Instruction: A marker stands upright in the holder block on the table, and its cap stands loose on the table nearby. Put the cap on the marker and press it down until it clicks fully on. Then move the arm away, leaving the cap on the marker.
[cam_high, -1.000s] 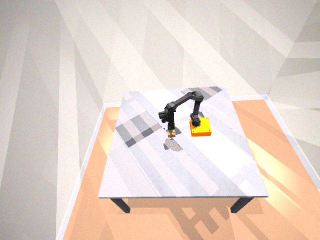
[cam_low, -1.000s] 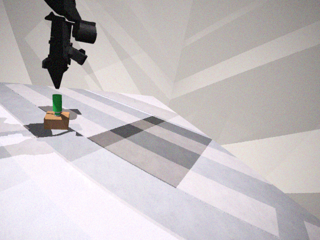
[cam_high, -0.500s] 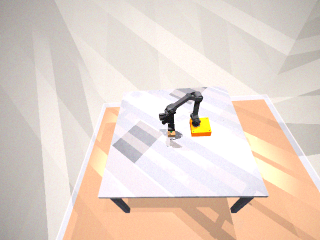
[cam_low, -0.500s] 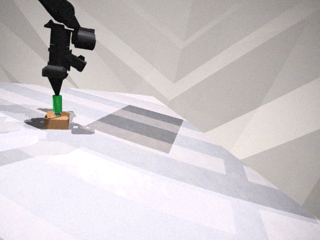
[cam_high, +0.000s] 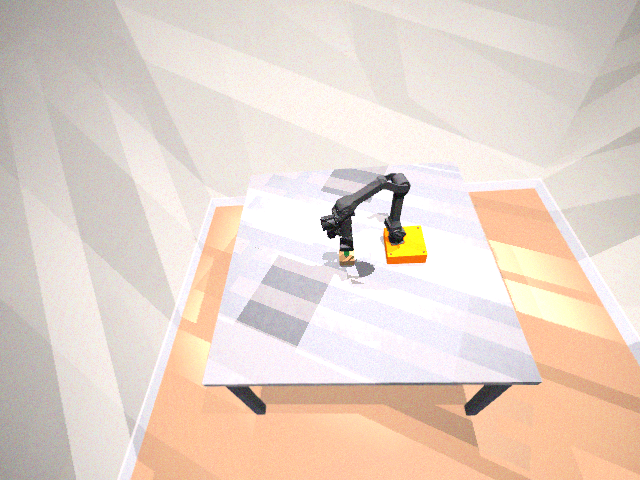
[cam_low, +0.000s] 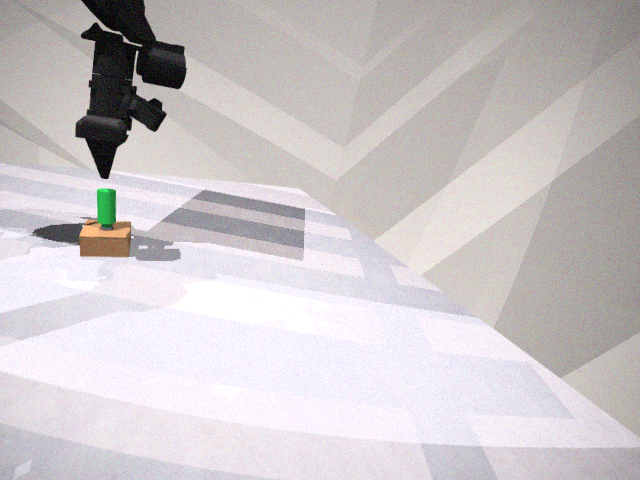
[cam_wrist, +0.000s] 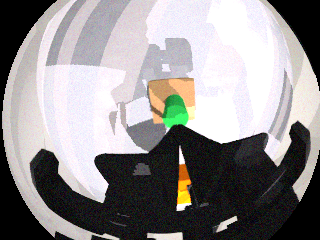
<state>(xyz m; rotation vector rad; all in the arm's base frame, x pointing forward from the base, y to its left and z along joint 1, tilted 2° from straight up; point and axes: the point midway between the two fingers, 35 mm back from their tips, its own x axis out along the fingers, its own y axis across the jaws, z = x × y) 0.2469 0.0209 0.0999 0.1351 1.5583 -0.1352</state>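
The green cap is 50 mm below my gripper tip. The rest, counted from my gripper tip: tan holder block (100 mm below).
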